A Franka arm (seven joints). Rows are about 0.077 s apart.
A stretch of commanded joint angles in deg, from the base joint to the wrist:
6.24 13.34 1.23 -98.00 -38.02 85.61 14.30
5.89 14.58 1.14 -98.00 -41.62 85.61 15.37
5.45 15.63 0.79 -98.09 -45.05 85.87 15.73
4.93 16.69 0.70 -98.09 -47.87 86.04 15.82
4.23 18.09 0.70 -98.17 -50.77 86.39 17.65
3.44 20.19 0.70 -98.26 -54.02 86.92 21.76
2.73 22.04 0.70 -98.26 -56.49 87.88 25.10
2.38 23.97 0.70 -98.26 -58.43 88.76 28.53
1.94 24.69 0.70 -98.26 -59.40 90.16 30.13
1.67 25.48 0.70 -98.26 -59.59 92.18 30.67
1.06 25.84 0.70 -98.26 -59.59 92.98 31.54
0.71 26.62 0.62 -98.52 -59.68 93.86 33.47
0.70 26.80 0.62 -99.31 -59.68 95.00 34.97
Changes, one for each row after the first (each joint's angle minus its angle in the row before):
-0.35 1.24 -0.09 0.00 -3.60 0.00 1.07
-0.44 1.05 -0.35 -0.09 -3.43 0.26 0.36
-0.52 1.06 -0.09 0.00 -2.82 0.17 0.09
-0.70 1.40 0.00 -0.08 -2.90 0.35 1.83
-0.79 2.10 0.00 -0.09 -3.25 0.53 4.11
-0.71 1.85 0.00 0.00 -2.47 0.96 3.34
-0.35 1.93 0.00 0.00 -1.94 0.88 3.43
-0.44 0.72 0.00 0.00 -0.97 1.40 1.60
-0.27 0.79 0.00 0.00 -0.19 2.02 0.54
-0.61 0.36 0.00 0.00 0.00 0.80 0.87
-0.35 0.78 -0.08 -0.26 -0.09 0.88 1.93
-0.01 0.18 0.00 -0.79 0.00 1.14 1.50

